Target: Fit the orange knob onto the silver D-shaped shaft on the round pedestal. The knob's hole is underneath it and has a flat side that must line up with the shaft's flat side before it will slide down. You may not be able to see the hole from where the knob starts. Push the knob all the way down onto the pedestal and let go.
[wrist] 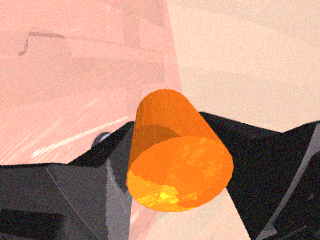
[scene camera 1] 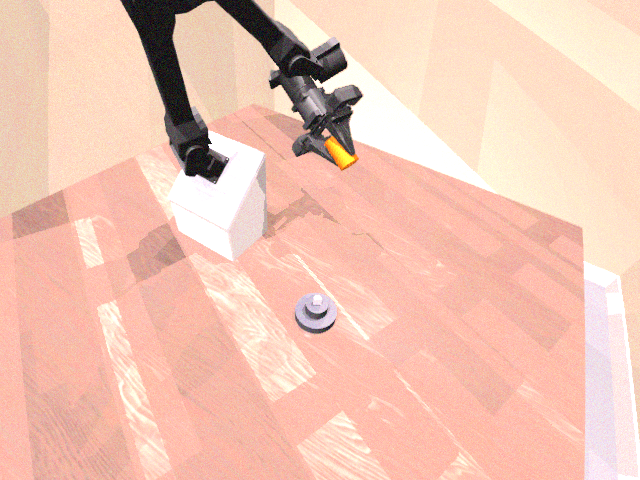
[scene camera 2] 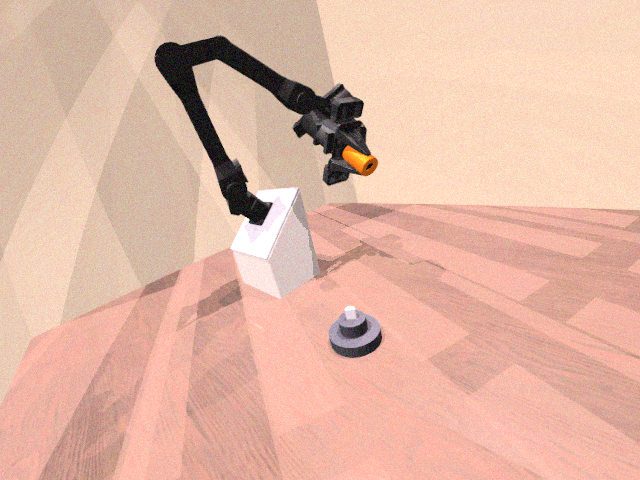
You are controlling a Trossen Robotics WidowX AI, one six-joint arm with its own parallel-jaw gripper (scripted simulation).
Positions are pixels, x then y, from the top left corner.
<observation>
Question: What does my gripper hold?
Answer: An orange knob.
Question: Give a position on a round pedestal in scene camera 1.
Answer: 315, 313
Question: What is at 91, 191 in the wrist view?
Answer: My gripper.
</observation>
